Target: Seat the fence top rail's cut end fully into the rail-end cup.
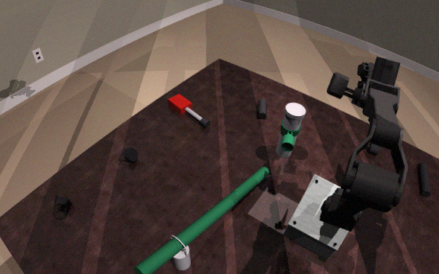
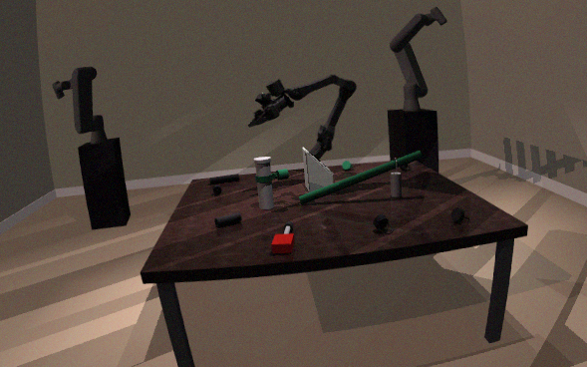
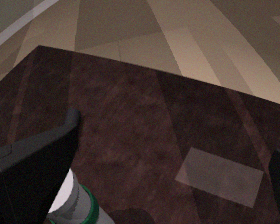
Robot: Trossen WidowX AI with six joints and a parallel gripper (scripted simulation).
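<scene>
The green rail-end cup lies 210 mm below my gripper tip, 130 mm ahead of it and 80 mm to the left of it. Also, from my gripper tip: dark cylinder 430 mm behind, 310 mm below, 120 mm to the right; green brace band 210 mm below, 140 mm ahead, 50 mm to the left; red-headed mallet 540 mm ahead, 320 mm below, 10 mm to the left.
</scene>
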